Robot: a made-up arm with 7 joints.
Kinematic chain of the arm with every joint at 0, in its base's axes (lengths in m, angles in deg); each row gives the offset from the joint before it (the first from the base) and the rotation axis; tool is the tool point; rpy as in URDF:
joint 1: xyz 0 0 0.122 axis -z
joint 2: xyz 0 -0.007 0.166 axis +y
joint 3: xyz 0 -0.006 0.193 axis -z
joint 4: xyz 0 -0.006 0.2 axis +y
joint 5: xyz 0 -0.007 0.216 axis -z
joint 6: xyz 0 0 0.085 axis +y
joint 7: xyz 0 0 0.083 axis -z
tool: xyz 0 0 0 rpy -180 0 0
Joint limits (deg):
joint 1: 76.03..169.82
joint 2: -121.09..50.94
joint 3: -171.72..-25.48
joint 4: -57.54..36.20
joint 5: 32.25..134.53
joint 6: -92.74..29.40
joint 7: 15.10..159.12
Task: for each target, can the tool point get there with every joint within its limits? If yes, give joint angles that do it. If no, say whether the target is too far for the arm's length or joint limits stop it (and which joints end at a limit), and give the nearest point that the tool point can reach.
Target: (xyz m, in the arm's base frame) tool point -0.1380 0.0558 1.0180
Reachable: yes | joints 130.31 -10.05 -141.04 -33.73 53.35 -3.27 87.60
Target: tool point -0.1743 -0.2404 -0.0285
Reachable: no: joint limits stop it (at a limit: joint 2, joint 3, joint 4, joint 5, joint 6) | nearest point -0.3325 -0.4586 0.3808 | short by 0.490 m
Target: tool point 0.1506 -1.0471 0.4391
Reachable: no: too far | nearest point 0.0977 -0.6796 0.4869 | short by 0.374 m
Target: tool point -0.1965 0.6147 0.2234
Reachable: yes | joints 92.03 -81.66 -67.45 -45.34 66.22 -79.71 86.00
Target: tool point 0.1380 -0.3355 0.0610
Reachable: no: joint limits stop it (at a limit: joint 1, joint 2, joint 3, joint 4, joint 5, joint 6) | nearest point 0.0523 -0.5640 0.3808 | short by 0.402 m
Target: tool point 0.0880 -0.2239 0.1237
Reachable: no: joint limits stop it (at a limit: joint 1, joint 2, joint 3, joint 4, joint 5, joint 6) | nearest point 0.0523 -0.5640 0.3808 | short by 0.428 m
